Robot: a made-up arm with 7 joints. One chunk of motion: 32 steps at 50 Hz.
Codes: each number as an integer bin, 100 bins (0 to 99) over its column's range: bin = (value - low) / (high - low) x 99, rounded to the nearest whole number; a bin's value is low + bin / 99 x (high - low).
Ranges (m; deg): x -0.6..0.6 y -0.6..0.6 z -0.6..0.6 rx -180..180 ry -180..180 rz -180..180
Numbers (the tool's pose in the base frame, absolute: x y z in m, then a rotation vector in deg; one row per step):
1: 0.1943 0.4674 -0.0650 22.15 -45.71 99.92
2: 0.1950 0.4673 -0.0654 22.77 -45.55 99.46
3: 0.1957 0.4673 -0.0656 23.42 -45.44 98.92
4: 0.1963 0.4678 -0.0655 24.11 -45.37 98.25
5: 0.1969 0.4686 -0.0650 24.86 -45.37 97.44
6: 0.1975 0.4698 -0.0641 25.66 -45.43 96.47
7: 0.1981 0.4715 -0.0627 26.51 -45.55 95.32
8: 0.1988 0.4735 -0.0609 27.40 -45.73 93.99
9: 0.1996 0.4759 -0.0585 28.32 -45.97 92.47
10: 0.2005 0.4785 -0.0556 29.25 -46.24 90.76
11: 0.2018 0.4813 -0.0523 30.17 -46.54 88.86
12: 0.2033 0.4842 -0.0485 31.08 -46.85 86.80
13: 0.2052 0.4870 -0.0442 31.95 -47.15 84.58
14: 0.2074 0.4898 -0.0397 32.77 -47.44 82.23
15: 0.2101 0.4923 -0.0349 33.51 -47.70 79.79
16: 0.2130 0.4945 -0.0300 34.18 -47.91 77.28
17: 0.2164 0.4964 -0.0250 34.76 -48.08 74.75
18: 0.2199 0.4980 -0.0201 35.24 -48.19 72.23
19: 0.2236 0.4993 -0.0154 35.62 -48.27 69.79
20: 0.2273 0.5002 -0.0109 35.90 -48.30 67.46
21: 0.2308 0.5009 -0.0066 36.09 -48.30 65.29
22: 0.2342 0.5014 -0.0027 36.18 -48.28 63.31
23: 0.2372 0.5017 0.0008 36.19 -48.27 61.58
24: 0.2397 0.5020 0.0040 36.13 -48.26 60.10
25: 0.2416 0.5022 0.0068 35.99 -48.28 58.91
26: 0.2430 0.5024 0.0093 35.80 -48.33 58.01
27: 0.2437 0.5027 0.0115 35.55 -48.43 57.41
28: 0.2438 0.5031 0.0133 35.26 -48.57 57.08
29: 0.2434 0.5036 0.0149 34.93 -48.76 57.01
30: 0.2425 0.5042 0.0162 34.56 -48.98 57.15
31: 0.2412 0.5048 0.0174 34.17 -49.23 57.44
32: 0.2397 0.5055 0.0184 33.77 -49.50 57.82
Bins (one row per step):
1: 66 88 44 56 37 77
2: 66 88 44 56 37 77
3: 66 88 44 56 37 77
4: 66 88 44 56 37 77
5: 66 88 44 56 37 76
6: 66 88 44 57 37 76
7: 66 88 44 57 37 76
8: 66 89 44 57 37 75
9: 66 89 45 57 37 75
10: 66 89 45 58 37 74
11: 66 89 45 58 37 74
12: 66 89 45 58 37 73
13: 66 90 46 58 37 73
14: 67 90 46 59 36 72
15: 67 90 47 59 36 71
16: 67 90 47 59 36 71
17: 67 90 47 59 36 70
18: 68 91 48 59 36 69
19: 68 91 48 59 36 69
20: 68 91 49 59 36 68
21: 69 91 49 59 36 67
22: 69 91 49 59 36 67
23: 69 91 50 59 36 66
24: 69 91 50 59 36 66
25: 69 91 50 59 36 66
26: 70 91 50 59 36 65
27: 70 91 50 59 36 65
28: 70 91 51 59 36 65
29: 70 91 51 59 36 65
30: 70 91 51 59 36 65
31: 69 91 51 59 36 65
32: 69 91 51 59 36 65

